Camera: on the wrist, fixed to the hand. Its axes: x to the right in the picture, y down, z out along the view.
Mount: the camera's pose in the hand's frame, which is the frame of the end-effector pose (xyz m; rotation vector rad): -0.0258 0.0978 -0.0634 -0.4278 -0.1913 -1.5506
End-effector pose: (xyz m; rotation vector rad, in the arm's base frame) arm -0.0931 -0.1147 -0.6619 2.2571 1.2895 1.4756
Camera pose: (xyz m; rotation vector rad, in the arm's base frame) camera -0.0920 -0.2134 -0.5948 0.5822 1.6819 0.7133
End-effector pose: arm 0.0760 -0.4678 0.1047 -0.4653 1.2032 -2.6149
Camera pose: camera 0.0830 -0.4776 -0.0141 1.1703 -0.7946 1.4304
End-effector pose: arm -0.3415 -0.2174 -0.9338 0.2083 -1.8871 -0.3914
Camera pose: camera -0.2686 -0.1286 -0.9013 1.3669 -1.4043 -1.8451
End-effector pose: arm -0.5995 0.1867 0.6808 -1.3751 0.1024 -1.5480
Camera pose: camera -0.5939 0.1247 0.5789 1.6087 0.8025 2.0663
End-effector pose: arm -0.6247 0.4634 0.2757 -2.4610 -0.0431 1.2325
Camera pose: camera -0.6053 0.3472 0.2952 -1.6007 -1.9396 0.6500
